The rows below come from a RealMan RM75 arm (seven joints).
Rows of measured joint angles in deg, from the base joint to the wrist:
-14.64, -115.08, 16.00, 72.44, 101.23, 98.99, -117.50
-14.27, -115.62, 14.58, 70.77, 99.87, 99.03, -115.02
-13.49, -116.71, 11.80, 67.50, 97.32, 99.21, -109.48
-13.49, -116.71, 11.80, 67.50, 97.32, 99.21, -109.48
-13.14, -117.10, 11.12, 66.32, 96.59, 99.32, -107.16
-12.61, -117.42, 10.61, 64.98, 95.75, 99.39, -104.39
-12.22, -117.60, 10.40, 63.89, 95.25, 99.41, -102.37
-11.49, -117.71, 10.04, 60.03, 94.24, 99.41, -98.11
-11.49, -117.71, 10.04, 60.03, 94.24, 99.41, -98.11
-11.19, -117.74, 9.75, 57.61, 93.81, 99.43, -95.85
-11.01, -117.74, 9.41, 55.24, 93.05, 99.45, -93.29
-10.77, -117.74, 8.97, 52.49, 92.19, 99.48, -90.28
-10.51, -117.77, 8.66, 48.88, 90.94, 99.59, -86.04
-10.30, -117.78, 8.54, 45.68, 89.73, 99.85, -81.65
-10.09, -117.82, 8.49, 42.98, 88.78, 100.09, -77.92
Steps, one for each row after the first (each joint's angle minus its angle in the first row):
0.37, -0.54, -1.42, -1.67, -1.36, 0.04, 2.48
1.15, -1.63, -4.20, -4.94, -3.91, 0.22, 8.02
1.15, -1.63, -4.20, -4.94, -3.91, 0.22, 8.02
1.50, -2.02, -4.88, -6.12, -4.64, 0.33, 10.34
2.03, -2.34, -5.39, -7.46, -5.48, 0.40, 13.11
2.42, -2.52, -5.60, -8.55, -5.98, 0.42, 15.13
3.15, -2.63, -5.96, -12.41, -6.99, 0.42, 19.39
3.15, -2.63, -5.96, -12.41, -6.99, 0.42, 19.39
3.45, -2.66, -6.25, -14.83, -7.42, 0.44, 21.65
3.63, -2.66, -6.59, -17.20, -8.18, 0.46, 24.21
3.87, -2.66, -7.03, -19.95, -9.04, 0.49, 27.22
4.13, -2.69, -7.34, -23.56, -10.29, 0.60, 31.46
4.34, -2.70, -7.46, -26.76, -11.50, 0.86, 35.85
4.55, -2.74, -7.51, -29.46, -12.45, 1.10, 39.58

